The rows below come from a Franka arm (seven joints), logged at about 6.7 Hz.
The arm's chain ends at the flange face. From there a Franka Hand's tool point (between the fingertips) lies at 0.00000 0.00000 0.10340 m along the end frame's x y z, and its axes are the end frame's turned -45 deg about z.
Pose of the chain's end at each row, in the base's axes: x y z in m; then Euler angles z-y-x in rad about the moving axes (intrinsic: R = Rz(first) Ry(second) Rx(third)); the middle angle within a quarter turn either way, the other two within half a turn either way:
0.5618 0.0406 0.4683 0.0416 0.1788 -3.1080
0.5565 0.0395 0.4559 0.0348 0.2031 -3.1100
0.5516 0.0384 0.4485 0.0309 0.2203 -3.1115
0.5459 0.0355 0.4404 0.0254 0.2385 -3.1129
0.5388 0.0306 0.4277 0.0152 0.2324 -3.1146
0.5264 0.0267 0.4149 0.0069 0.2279 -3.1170
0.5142 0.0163 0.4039 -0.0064 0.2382 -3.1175
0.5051 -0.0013 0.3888 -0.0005 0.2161 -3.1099
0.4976 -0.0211 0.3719 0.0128 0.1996 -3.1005
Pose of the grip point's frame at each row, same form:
0.5433 0.0433 0.3666 0.8317 0.1026 -2.9911
0.5356 0.0420 0.3547 0.8271 0.1210 -2.9751
0.5289 0.0408 0.3476 0.8249 0.1342 -2.9638
0.5214 0.0378 0.3400 0.8215 0.1479 -2.9516
0.5150 0.0330 0.3271 0.8109 0.1448 -2.9572
0.5030 0.0291 0.3142 0.8024 0.1433 -2.9621
0.4898 0.0189 0.3034 0.7903 0.1509 -2.9550
0.4829 0.0020 0.2879 0.7929 0.1301 -2.9657
0.4771 -0.0171 0.2706 0.8037 0.1120 -2.9710

